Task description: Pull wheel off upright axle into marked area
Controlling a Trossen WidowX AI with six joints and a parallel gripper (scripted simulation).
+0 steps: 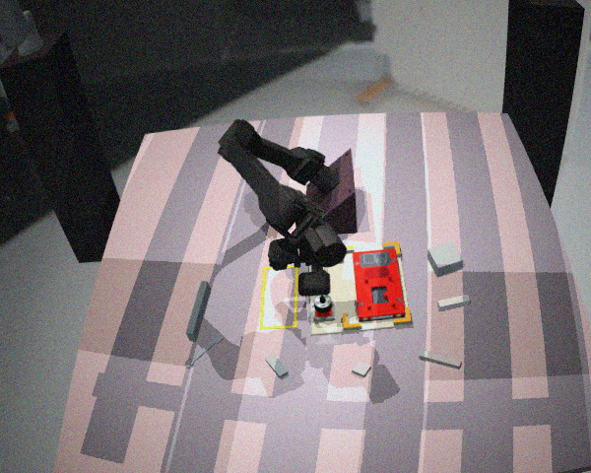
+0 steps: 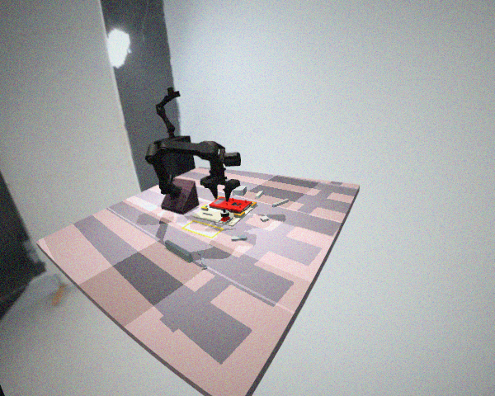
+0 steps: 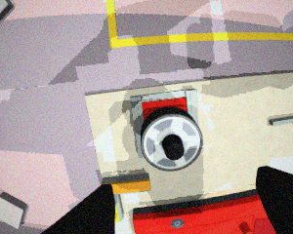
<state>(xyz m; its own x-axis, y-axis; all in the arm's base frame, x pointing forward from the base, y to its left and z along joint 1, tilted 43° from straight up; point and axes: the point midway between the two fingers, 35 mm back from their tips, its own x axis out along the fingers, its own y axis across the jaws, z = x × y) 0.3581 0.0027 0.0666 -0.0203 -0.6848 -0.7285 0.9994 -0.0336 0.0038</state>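
The wheel is 70 mm below my gripper tip and 10 mm to the left of it. Also, from my gripper tip: axle 80 mm below, 10 mm to the left.
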